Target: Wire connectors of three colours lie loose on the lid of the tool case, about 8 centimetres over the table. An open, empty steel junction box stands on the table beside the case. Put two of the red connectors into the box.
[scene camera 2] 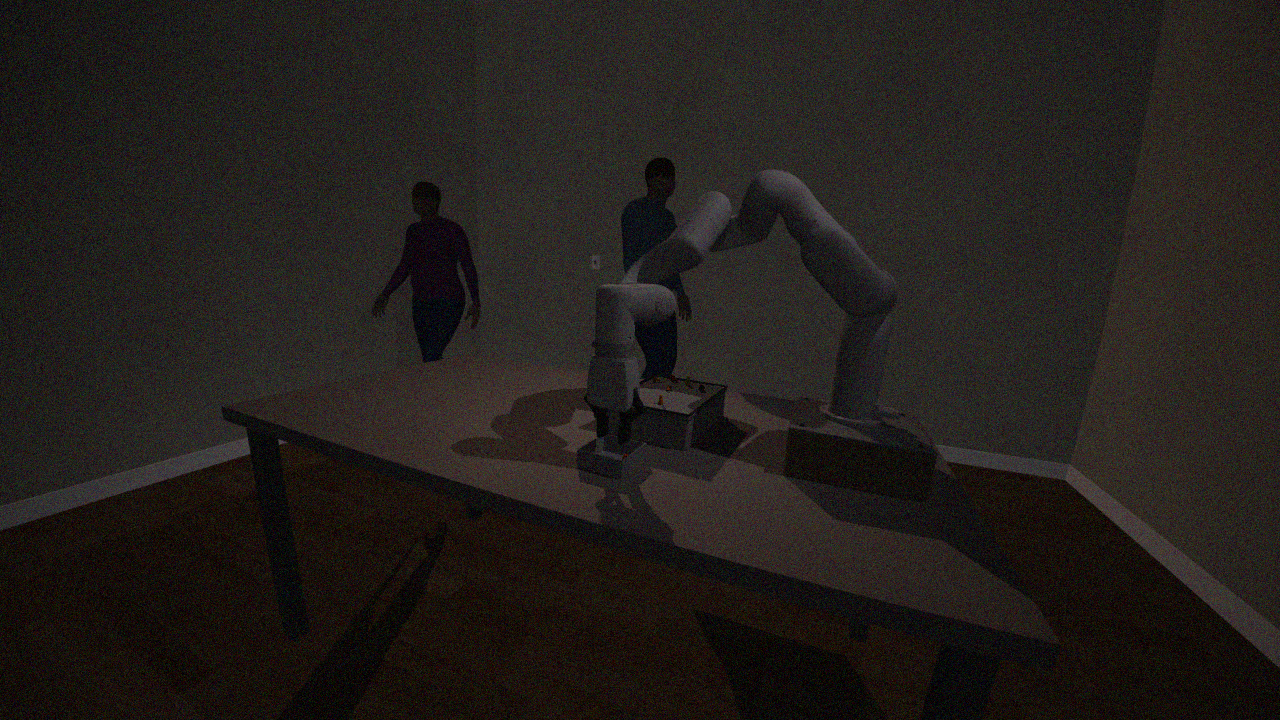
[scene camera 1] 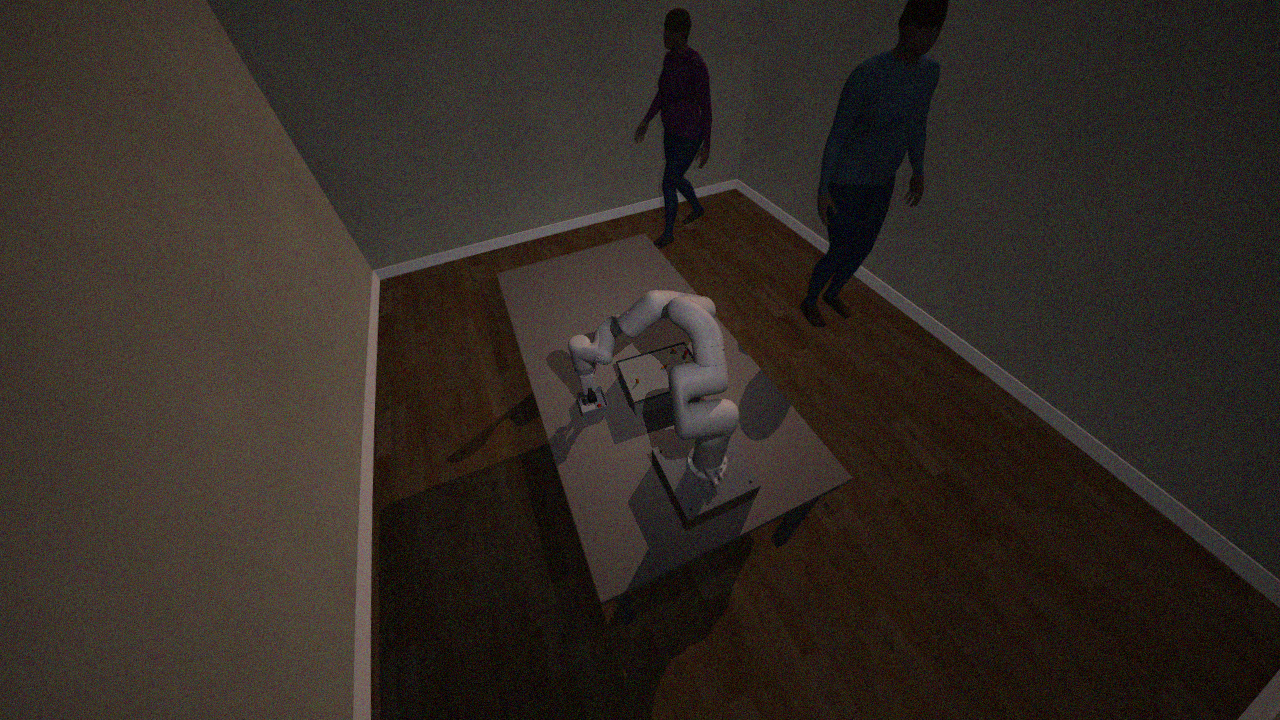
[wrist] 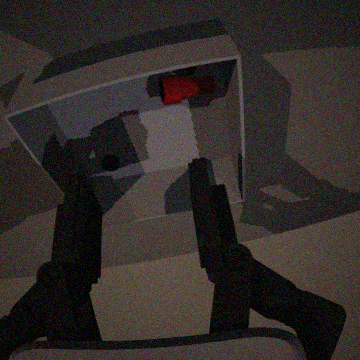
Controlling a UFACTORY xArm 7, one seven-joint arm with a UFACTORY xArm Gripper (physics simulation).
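Frame: origin at the arm's base, x left, y back, z up, level; metres.
Where they show: gripper, between the fingertips: (scene camera 2: 613, 439) (scene camera 1: 592, 396) (wrist: 139, 184); arm's base, origin of its link: (scene camera 2: 849, 417) (scene camera 1: 707, 461).
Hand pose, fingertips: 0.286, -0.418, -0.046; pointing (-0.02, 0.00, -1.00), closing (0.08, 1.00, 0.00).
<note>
Each offset is from my fingertips to the top centre of the thing, as dx, dy, dz. Level surfaces: height alone.
The steel junction box {+0.003, +0.001, -0.014} (scene camera 1: 593, 411) (scene camera 2: 601, 466) (wrist: 170, 132) stands on the table beside the tool case (scene camera 1: 640, 380) (scene camera 2: 663, 429). A red connector {-0.017, +0.029, -0.034} (wrist: 180, 90) lies on its side inside the box, near the far wall in the wrist view. My gripper (scene camera 1: 589, 394) (scene camera 2: 614, 438) (wrist: 139, 184) is partly open, with nothing between its fingers, and points down at the box, its fingertips at the near part of the opening. An orange-looking connector {-0.180, +0.018, +0.053} (scene camera 1: 636, 382) (scene camera 2: 660, 400) is on the case lid. Several small connectors lie towards the lid's far side, some reddish; their colours are hard to tell.
The arm's base block (scene camera 1: 725, 503) (scene camera 2: 859, 461) stands on the table {dz -0.052} (scene camera 1: 617, 555) (scene camera 2: 895, 546). The arm reaches over the case and hides part of its lid in scene camera 1. Two people (scene camera 1: 684, 98) (scene camera 1: 868, 116) (scene camera 2: 435, 259) (scene camera 2: 646, 232) are beyond the table. The light is dim.
</note>
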